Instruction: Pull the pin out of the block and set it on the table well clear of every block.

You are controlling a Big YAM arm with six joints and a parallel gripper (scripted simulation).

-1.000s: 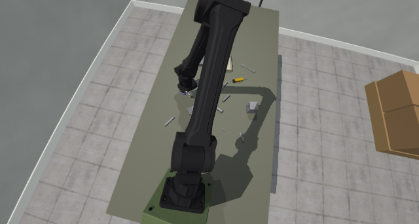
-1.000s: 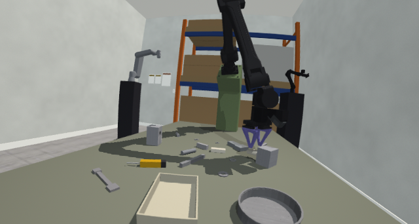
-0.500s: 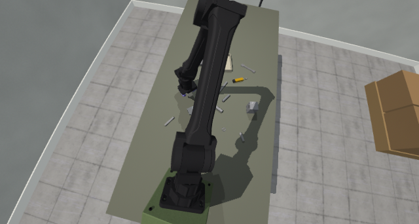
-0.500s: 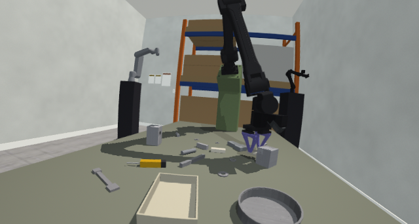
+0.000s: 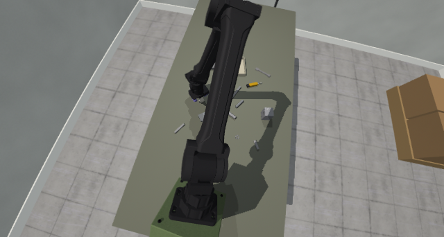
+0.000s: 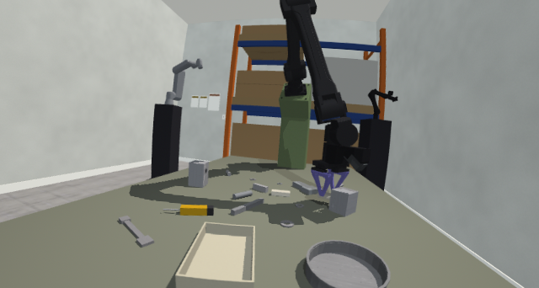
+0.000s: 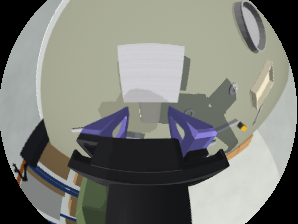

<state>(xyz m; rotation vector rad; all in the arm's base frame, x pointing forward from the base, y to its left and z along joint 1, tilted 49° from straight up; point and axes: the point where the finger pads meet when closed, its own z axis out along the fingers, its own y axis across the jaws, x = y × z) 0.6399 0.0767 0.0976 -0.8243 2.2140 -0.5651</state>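
My gripper is now 10 mm short of the cream pin, 10 mm to the right of it and 10 mm above it. The rest, counted from my hand: cream tray: 270 mm ahead, 250 mm to the right, 30 mm below; cream piece: 60 mm behind, 130 mm to the right, 30 mm below; round grey dish: 300 mm ahead, 60 mm to the right, 30 mm below.
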